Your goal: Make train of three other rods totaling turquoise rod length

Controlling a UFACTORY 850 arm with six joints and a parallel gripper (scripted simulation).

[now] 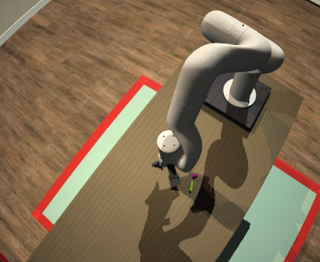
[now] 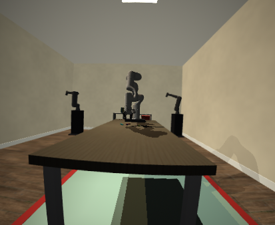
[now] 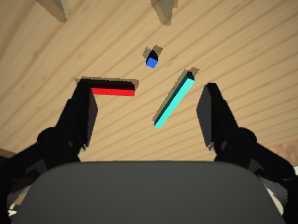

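Right now the blue rod is 10 mm to the right of my hand and 70 mm below it. From my hand the other things lie so: turquoise rod 30 mm behind, 70 mm to the right, 70 mm below; then red rod 70 mm behind, 10 mm to the left, 70 mm below; then magenta rod 20 mm behind, 120 mm to the left, 70 mm below.
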